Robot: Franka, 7 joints.
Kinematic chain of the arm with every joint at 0, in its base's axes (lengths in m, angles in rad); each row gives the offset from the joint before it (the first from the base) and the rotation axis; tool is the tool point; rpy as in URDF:
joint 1: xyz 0 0 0.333 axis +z
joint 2: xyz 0 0 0 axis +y
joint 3: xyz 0 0 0.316 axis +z
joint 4: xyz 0.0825 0 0 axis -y
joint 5: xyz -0.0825 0 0.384 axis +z
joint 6: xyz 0 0 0 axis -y
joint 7: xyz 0.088 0 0 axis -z
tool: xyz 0 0 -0.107 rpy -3.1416 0 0
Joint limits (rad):
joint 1: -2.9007..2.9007
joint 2: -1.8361..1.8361
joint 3: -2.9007..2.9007
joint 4: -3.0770..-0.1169
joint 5: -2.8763..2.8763
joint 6: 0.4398..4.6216
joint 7: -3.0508..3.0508
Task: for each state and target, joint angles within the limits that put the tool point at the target. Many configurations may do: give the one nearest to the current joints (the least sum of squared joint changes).
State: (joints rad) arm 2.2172 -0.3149 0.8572 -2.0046 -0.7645 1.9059 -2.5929
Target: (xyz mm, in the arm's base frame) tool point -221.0 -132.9 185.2
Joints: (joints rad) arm 2.6074 0.0062 1.2467 -2.8081 -0.5586 1.7975 -2.5929
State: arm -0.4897 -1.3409 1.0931 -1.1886 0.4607 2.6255 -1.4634
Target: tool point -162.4 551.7 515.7
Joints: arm 0.0155 -1.5449 1.2410 -1.9919 0.4438 2.2765 -1.4634
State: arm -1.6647 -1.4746 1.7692 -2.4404 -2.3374 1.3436 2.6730
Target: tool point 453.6 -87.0 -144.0
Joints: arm -2.1763 -1.8361 2.4427 -1.9327 -2.5415 1.6030 2.6730
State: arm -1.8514 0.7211 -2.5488 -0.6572 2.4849 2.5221 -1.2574
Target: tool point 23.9 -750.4 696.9
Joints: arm -1.5054 1.2488 -2.5817 -0.1169 2.4679 2.8811 -1.2574
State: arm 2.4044 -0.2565 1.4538 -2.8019 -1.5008 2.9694 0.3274
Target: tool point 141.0 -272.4 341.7
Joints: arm 2.7029 0.5057 2.0034 -2.9182 -1.5989 3.4849 0.3274
